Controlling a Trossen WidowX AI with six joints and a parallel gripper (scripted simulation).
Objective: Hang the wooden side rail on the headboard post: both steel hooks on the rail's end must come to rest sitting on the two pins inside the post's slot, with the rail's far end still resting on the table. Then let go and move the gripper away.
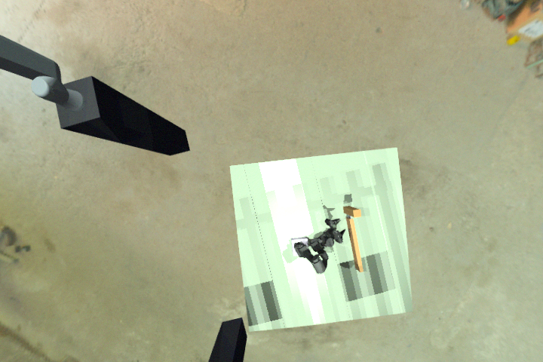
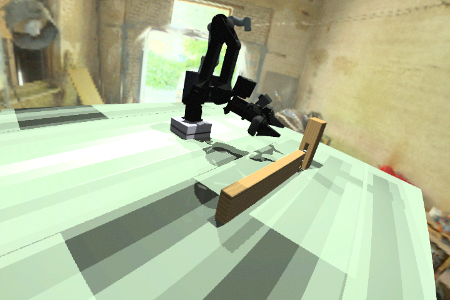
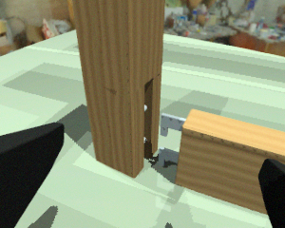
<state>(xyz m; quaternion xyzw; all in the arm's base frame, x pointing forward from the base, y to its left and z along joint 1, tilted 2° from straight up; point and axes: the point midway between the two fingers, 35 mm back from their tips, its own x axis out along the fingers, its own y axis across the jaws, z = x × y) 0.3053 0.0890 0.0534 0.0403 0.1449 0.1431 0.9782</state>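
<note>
My gripper tip is now 9 cm short of the headboard post, 6 cm to the right of it and 3 cm above it.
</note>
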